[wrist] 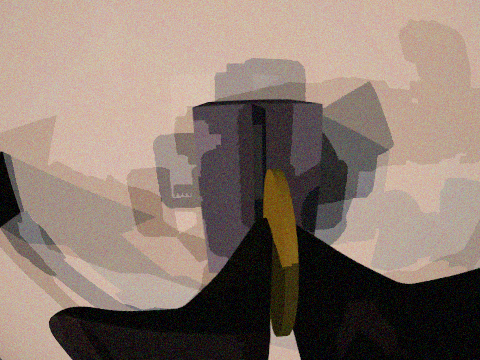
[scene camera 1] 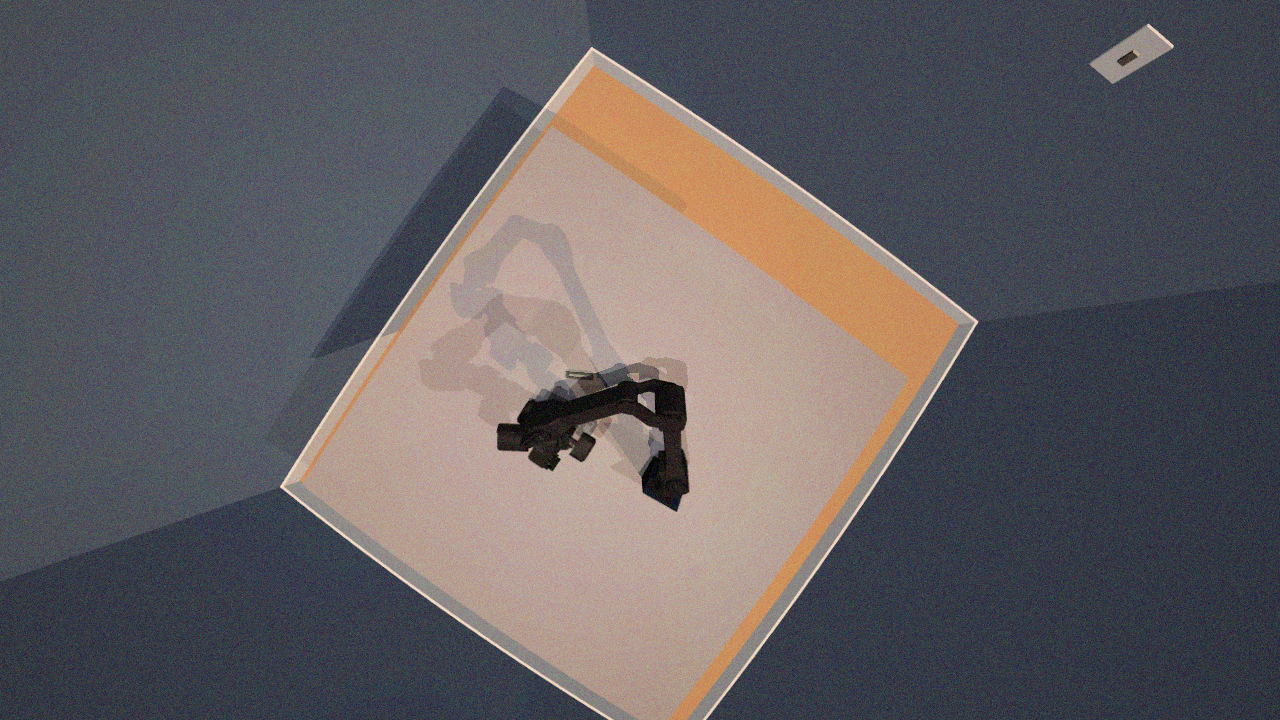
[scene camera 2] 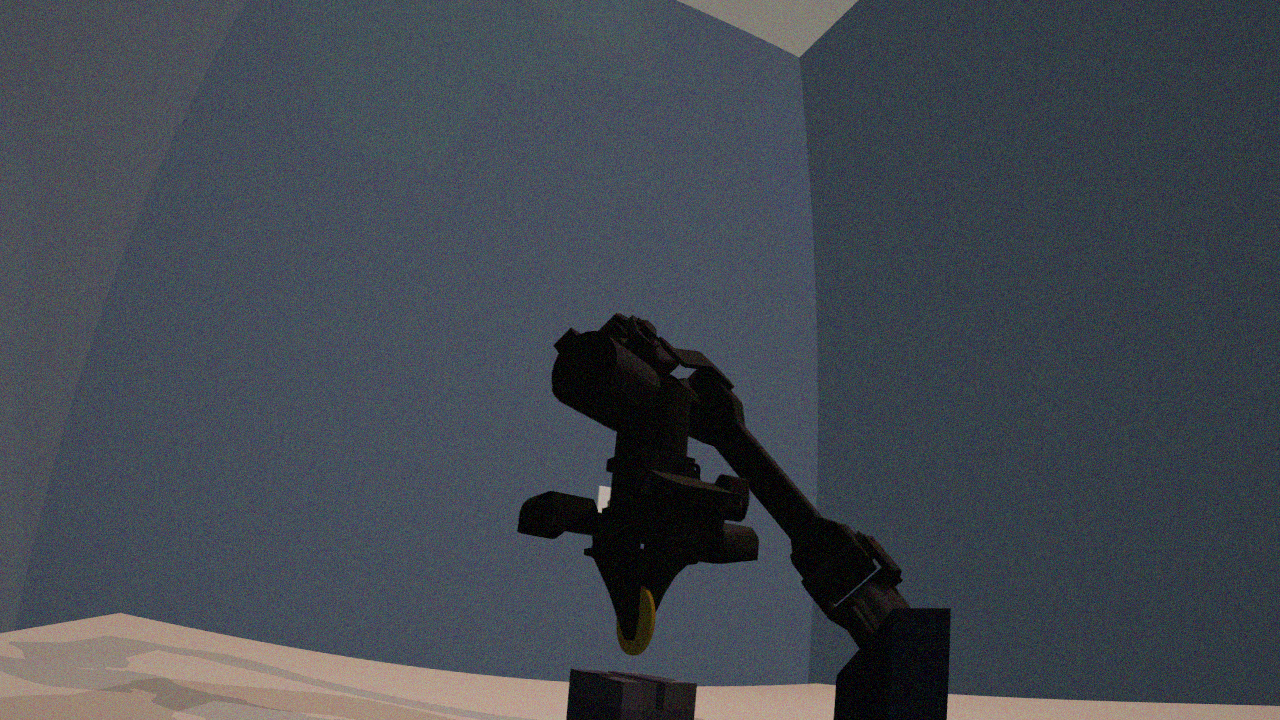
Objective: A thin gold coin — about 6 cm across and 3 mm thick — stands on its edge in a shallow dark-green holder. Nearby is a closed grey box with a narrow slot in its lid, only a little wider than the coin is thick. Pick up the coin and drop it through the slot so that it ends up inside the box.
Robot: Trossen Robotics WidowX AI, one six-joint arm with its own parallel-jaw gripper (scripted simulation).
Scene:
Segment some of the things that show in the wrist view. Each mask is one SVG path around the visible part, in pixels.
The gripper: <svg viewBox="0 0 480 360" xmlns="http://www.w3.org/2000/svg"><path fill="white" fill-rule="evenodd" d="M296 224L300 277L295 327L292 331L299 347L297 349L300 352L300 360L480 360L480 268L423 283L397 283L357 263L356 260L353 261L351 257L336 251L331 245L325 244L323 240L317 239L311 232L304 231ZM268 220L257 219L231 259L220 272L217 272L215 279L209 281L203 291L197 293L195 299L183 307L163 311L152 309L129 312L92 307L65 308L49 319L49 329L53 337L59 341L61 348L64 348L72 360L268 360L271 345L269 313L273 244L272 229Z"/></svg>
A coin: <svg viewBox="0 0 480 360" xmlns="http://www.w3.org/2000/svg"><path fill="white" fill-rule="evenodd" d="M267 169L267 173L265 173L263 219L268 220L273 235L271 313L269 313L269 319L271 319L273 333L275 333L276 337L288 336L292 332L293 327L295 327L300 275L299 248L297 248L296 239L297 229L295 213L293 213L291 191L289 191L287 177L285 177L284 172L280 168Z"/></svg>

